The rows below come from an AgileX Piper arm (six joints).
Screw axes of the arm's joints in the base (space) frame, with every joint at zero. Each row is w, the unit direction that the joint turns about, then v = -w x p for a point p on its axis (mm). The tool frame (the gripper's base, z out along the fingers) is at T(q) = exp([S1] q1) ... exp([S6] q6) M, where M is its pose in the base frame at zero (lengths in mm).
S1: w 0 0 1 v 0.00 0.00 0.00
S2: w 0 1 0 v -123.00 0.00 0.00
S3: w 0 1 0 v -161.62 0.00 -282.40
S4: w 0.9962 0 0.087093 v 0.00 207.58 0.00
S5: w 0 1 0 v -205.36 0.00 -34.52
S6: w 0.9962 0 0.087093 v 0.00 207.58 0.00
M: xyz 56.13 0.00 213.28 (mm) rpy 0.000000 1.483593 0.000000 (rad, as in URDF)
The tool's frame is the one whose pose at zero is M.
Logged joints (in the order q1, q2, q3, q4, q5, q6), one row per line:
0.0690, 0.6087, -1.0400, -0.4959, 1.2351, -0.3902
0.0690, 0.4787, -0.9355, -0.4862, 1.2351, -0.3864
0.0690, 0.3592, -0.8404, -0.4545, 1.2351, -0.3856
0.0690, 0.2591, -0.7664, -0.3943, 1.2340, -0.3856
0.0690, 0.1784, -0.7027, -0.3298, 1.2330, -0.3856
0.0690, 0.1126, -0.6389, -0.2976, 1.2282, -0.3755
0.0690, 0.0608, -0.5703, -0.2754, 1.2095, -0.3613
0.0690, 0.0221, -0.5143, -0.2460, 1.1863, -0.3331
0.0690, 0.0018, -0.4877, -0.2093, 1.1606, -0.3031
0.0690, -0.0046, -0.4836, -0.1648, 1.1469, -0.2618
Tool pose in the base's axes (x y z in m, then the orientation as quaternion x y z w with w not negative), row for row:
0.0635, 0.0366, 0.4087, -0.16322, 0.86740, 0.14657, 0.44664
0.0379, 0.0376, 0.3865, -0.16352, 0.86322, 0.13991, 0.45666
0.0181, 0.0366, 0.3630, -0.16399, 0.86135, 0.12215, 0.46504
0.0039, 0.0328, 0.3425, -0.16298, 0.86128, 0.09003, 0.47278
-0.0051, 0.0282, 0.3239, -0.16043, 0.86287, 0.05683, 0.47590
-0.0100, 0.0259, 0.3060, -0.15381, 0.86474, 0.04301, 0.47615
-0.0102, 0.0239, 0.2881, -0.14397, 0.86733, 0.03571, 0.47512
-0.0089, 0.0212, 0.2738, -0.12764, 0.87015, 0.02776, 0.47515
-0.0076, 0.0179, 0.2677, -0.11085, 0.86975, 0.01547, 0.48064
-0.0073, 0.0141, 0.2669, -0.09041, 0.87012, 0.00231, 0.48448
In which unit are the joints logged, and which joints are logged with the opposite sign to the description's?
The joints are logged in radians. Opposite sign: q1, q4.
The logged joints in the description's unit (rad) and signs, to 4 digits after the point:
-0.0690, 0.6087, -1.0400, 0.4959, 1.2351, -0.3902
-0.0690, 0.4787, -0.9355, 0.4862, 1.2351, -0.3864
-0.0690, 0.3592, -0.8404, 0.4545, 1.2351, -0.3856
-0.0690, 0.2591, -0.7664, 0.3943, 1.2340, -0.3856
-0.0690, 0.1784, -0.7027, 0.3298, 1.2330, -0.3856
-0.0690, 0.1126, -0.6389, 0.2976, 1.2282, -0.3755
-0.0690, 0.0608, -0.5703, 0.2754, 1.2095, -0.3613
-0.0690, 0.0221, -0.5143, 0.2460, 1.1863, -0.3331
-0.0690, 0.0018, -0.4877, 0.2093, 1.1606, -0.3031
-0.0690, -0.0046, -0.4836, 0.1648, 1.1469, -0.2618

